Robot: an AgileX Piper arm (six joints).
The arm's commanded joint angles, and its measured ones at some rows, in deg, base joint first. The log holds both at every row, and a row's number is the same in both.
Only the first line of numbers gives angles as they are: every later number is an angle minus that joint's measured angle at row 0.
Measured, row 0: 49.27, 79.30, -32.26, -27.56, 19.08, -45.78
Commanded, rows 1 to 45: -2.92, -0.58, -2.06, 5.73, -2.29, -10.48; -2.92, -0.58, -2.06, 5.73, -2.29, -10.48; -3.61, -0.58, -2.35, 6.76, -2.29, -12.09; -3.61, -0.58, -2.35, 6.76, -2.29, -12.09; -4.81, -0.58, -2.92, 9.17, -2.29, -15.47; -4.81, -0.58, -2.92, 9.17, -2.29, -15.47; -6.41, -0.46, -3.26, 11.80, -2.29, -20.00; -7.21, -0.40, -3.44, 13.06, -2.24, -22.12; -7.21, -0.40, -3.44, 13.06, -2.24, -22.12; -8.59, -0.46, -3.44, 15.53, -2.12, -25.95; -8.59, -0.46, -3.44, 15.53, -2.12, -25.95; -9.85, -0.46, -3.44, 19.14, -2.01, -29.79; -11.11, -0.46, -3.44, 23.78, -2.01, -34.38; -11.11, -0.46, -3.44, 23.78, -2.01, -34.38; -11.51, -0.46, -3.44, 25.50, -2.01, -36.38; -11.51, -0.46, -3.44, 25.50, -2.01, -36.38; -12.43, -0.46, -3.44, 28.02, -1.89, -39.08; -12.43, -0.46, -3.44, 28.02, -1.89, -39.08; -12.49, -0.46, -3.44, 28.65, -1.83, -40.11; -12.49, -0.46, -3.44, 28.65, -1.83, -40.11; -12.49, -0.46, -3.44, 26.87, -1.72, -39.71; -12.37, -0.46, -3.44, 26.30, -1.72, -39.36; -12.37, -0.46, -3.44, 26.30, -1.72, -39.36; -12.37, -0.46, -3.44, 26.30, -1.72, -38.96; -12.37, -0.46, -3.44, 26.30, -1.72, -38.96; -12.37, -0.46, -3.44, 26.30, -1.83, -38.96; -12.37, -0.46, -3.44, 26.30, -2.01, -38.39; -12.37, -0.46, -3.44, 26.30, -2.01, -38.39; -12.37, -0.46, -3.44, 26.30, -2.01, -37.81; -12.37, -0.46, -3.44, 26.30, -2.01, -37.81; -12.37, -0.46, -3.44, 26.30, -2.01, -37.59; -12.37, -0.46, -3.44, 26.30, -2.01, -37.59; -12.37, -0.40, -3.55, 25.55, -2.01, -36.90; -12.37, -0.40, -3.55, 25.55, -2.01, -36.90; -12.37, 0.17, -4.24, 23.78, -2.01, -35.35; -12.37, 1.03, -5.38, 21.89, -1.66, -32.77; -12.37, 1.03, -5.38, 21.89, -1.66, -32.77; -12.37, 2.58, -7.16, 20.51, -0.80, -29.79; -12.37, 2.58, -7.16, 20.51, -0.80, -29.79; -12.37, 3.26, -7.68, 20.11, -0.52, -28.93; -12.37, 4.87, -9.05, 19.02, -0.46, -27.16; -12.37, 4.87, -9.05, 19.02, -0.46, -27.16; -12.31, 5.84, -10.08, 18.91, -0.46, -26.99; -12.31, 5.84, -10.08, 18.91, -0.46, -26.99; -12.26, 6.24, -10.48, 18.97, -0.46, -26.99
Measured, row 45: -12.09, 6.19, -8.94, 19.54, 1.78, -27.96
